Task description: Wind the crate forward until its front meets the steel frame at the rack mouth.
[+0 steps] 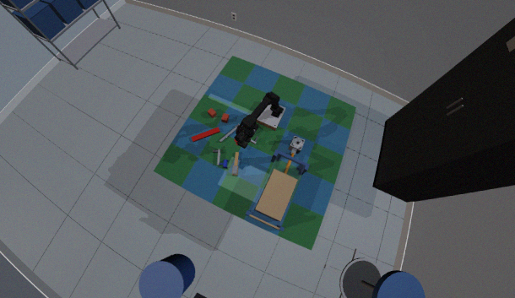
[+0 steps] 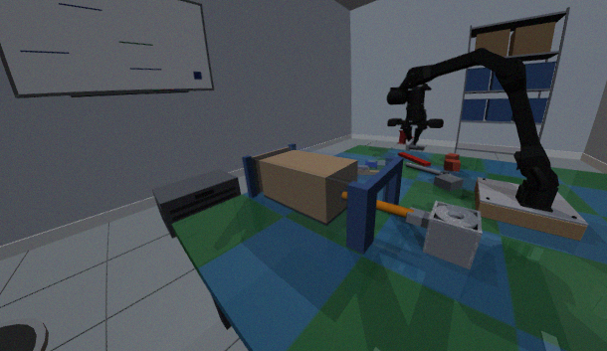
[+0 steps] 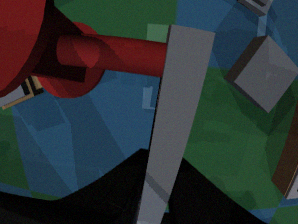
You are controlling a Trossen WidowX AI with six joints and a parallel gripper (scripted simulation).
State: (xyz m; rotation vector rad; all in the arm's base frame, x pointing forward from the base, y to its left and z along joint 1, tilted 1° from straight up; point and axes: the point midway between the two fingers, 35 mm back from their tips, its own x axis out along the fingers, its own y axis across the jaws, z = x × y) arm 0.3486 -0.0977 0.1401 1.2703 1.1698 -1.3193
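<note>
Right now the red knob is 3 cm ahead of my gripper tip, 5 cm to the right of it and 2 cm above it. From my gripper tip the other things lie so: grey block: 14 cm behind, 4 cm to the right, 14 cm below; grey crank arm: 1 cm ahead, 1 cm to the right, 1 cm above; wooden-handled brush: 17 cm ahead, 2 cm to the right, 14 cm below.
</note>
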